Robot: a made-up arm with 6 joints. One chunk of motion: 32 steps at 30 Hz.
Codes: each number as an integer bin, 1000 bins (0 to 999) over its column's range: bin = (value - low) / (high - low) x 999, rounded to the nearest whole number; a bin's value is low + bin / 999 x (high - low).
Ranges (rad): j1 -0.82..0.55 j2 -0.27..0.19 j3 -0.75..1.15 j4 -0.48..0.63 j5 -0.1..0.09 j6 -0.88..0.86
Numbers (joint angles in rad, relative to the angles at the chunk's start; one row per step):
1: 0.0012 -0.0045 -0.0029 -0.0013 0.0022 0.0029
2: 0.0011 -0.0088 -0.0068 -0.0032 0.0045 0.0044
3: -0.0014 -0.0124 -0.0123 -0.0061 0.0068 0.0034
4: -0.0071 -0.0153 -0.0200 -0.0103 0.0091 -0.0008
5: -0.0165 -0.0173 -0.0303 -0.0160 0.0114 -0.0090
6: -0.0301 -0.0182 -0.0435 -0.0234 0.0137 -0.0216
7: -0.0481 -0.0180 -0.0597 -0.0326 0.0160 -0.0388
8: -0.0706 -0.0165 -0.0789 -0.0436 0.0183 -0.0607
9: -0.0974 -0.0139 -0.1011 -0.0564 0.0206 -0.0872
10: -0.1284 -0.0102 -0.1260 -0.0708 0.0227 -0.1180
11: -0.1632 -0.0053 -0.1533 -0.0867 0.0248 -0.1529
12: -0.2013 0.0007 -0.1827 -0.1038 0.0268 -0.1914
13: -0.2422 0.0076 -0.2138 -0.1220 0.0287 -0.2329
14: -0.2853 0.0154 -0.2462 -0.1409 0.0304 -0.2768
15: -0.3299 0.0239 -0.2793 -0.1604 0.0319 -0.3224
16: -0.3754 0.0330 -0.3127 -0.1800 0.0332 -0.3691
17: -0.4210 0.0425 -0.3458 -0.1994 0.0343 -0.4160
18: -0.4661 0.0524 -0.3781 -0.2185 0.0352 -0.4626
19: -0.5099 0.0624 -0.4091 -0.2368 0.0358 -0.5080
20: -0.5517 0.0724 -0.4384 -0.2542 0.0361 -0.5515
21: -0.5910 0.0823 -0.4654 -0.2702 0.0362 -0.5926
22: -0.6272 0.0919 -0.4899 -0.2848 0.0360 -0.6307
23: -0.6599 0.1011 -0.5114 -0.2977 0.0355 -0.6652
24: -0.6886 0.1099 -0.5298 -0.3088 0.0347 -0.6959
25: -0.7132 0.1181 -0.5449 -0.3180 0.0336 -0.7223
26: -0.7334 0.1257 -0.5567 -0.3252 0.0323 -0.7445
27: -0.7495 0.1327 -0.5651 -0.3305 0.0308 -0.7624
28: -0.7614 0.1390 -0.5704 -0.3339 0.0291 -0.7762
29: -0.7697 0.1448 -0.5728 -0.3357 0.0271 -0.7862
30: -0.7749 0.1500 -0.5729 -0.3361 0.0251 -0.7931
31: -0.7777 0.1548 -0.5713 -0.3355 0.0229 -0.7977
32: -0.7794 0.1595 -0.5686 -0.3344 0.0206 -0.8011
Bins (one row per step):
1: 599 577 393 431 537 507
2: 599 567 391 429 549 508
3: 597 559 388 427 562 507
4: 593 553 384 423 574 505
5: 586 549 378 418 586 500
6: 576 547 371 411 598 493
7: 563 547 363 403 610 483
8: 546 551 353 393 622 470
9: 527 556 341 381 634 455
10: 504 564 328 368 645 437
11: 479 575 314 354 656 417
12: 451 588 298 339 667 395
13: 421 603 282 322 677 372
14: 390 620 265 305 686 346
15: 357 638 247 288 694 320
16: 324 658 230 270 700 293
17: 291 679 213 253 706 266
18: 258 700 196 235 711 240
19: 226 722 179 219 714 214
20: 196 744 164 203 716 189
21: 167 765 150 189 716 165
22: 141 786 137 176 715 143
23: 117 806 125 164 712 123
24: 96 825 116 154 708 106
25: 78 843 108 146 702 91
26: 63 859 102 139 696 78
27: 51 875 97 135 688 68
28: 43 888 94 131 679 60
29: 37 901 93 130 668 54
30: 33 912 93 130 658 50
31: 31 923 94 130 646 47
32: 30 933 95 131 634 45

